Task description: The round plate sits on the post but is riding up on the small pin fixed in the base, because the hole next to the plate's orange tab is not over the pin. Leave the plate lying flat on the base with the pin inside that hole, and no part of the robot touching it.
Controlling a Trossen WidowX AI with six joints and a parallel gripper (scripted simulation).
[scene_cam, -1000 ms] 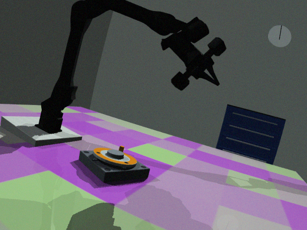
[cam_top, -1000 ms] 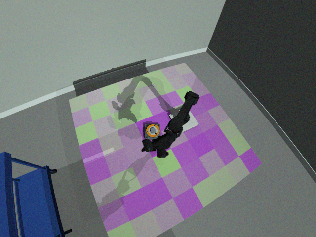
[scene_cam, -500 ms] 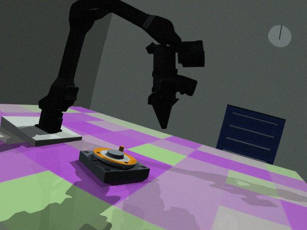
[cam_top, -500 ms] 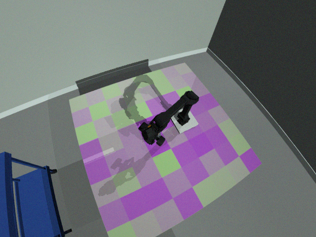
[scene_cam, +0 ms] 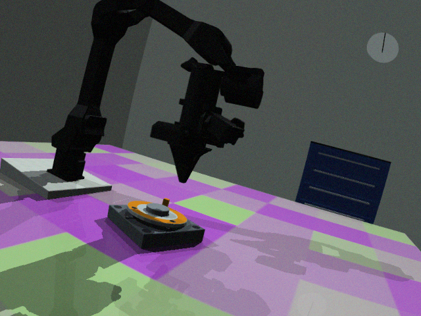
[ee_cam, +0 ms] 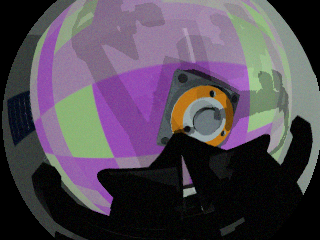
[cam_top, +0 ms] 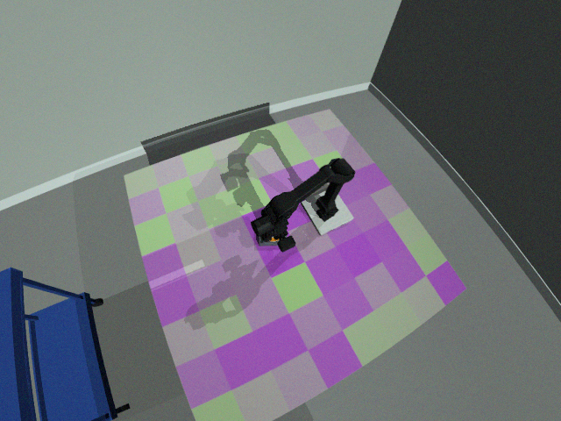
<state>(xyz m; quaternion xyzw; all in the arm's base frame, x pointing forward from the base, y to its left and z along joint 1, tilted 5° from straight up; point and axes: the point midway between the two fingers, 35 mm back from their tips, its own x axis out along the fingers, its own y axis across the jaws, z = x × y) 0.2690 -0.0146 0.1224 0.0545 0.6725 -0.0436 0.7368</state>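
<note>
Now: gripper tip 2 cm past the square base, 5 cm to the left of it and 6 cm above it.
</note>
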